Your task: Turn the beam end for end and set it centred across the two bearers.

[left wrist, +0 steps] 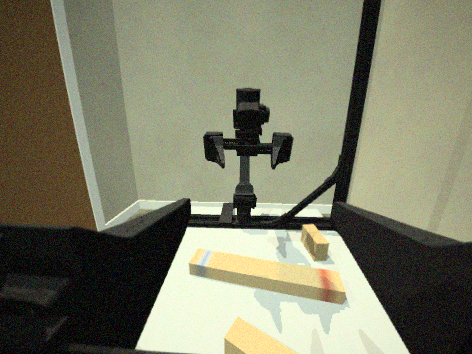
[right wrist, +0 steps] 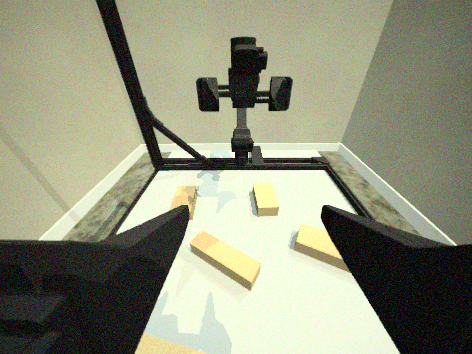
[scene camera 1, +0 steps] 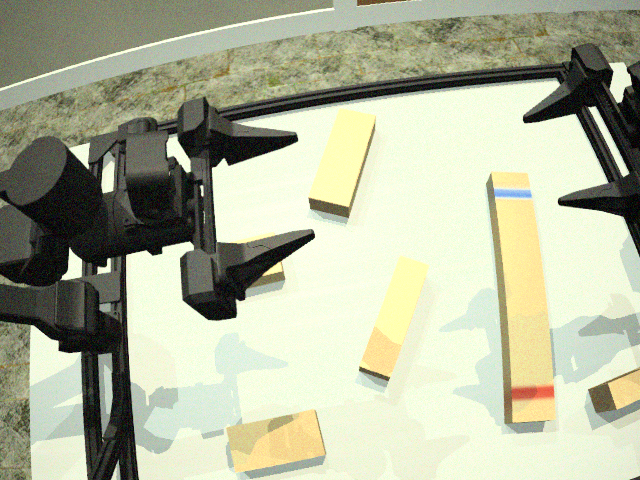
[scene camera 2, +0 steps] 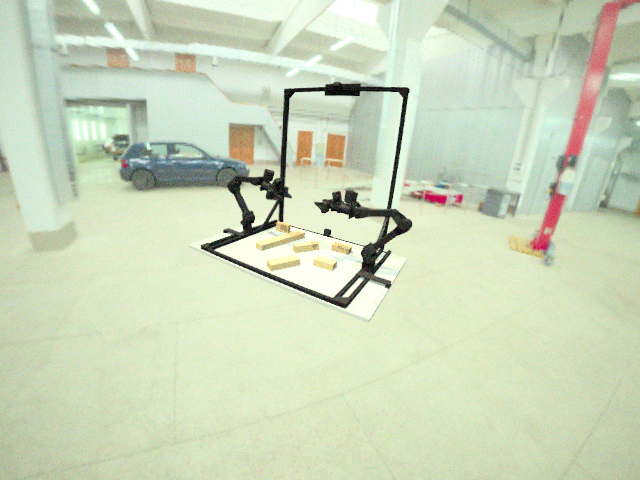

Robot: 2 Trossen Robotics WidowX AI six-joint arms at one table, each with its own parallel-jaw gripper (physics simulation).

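The long wooden beam lies flat on the table; in scene camera 1 its blue band is at the top end, its red band at the bottom end. Shorter plain wooden blocks lie apart from it: one, a narrower one and several more. Which two are the bearers I cannot tell. My left gripper is open and empty, above the table left of the blocks in scene camera 1. My right gripper is open and empty, right of the beam's blue end.
Another block lies at the bottom in scene camera 1, one is partly hidden behind the left gripper, and one lies right of the red end. A black frame edges the table.
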